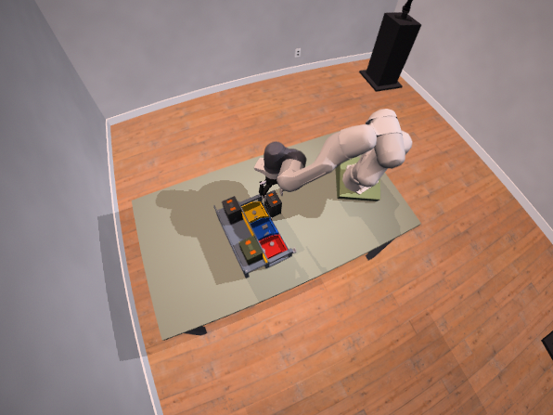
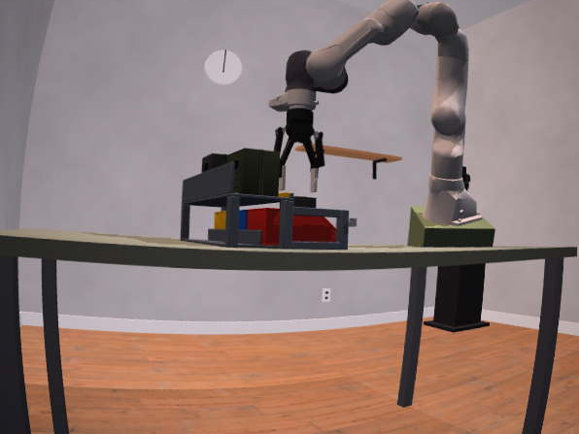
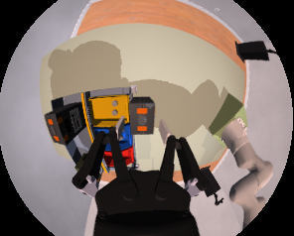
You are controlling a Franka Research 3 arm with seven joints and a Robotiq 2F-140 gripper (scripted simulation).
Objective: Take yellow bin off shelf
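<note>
My gripper is now 110 mm above the black box. The rest, counted from my hand: yellow bin (130 mm ahead, 10 mm to the left, 130 mm below); then red bin (100 mm ahead, 240 mm to the left, 130 mm below); then blue bin (110 mm ahead, 120 mm to the left, 130 mm below).
</note>
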